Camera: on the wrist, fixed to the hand. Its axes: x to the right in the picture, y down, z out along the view.
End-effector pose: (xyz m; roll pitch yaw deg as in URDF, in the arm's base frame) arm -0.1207 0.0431 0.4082 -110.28 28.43 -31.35
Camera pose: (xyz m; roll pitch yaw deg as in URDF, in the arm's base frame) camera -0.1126 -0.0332 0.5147 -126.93 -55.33 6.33
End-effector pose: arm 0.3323 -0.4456 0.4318 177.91 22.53 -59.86
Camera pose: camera 0.4247 -0.4233 0.5224 -161.87 2.09 30.74
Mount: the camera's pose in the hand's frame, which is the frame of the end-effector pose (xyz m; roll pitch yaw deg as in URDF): -0.0097 -0.0876 -0.0973 -4.41 -0.07 -89.75
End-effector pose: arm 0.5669 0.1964 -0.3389 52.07 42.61 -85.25
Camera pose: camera 0.5819 0.2924 -0.4272 -60.52 35.66 144.01
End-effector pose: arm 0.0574 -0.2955 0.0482 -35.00 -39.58 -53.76
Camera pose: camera -0.0388 -0.3800 0.0193 40.79 -26.46 -167.66
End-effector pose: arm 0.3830 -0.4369 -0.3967 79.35 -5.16 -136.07
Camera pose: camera 0.4383 -0.4939 -0.5012 22.54 78.00 160.42
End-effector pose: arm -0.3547 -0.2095 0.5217 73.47 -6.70 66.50
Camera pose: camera -0.4160 -0.1791 0.4097 18.66 72.04 -1.38
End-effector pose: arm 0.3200 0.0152 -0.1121 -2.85 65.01 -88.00
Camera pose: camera 0.2246 0.1002 -0.1425 -69.45 -1.01 -175.25
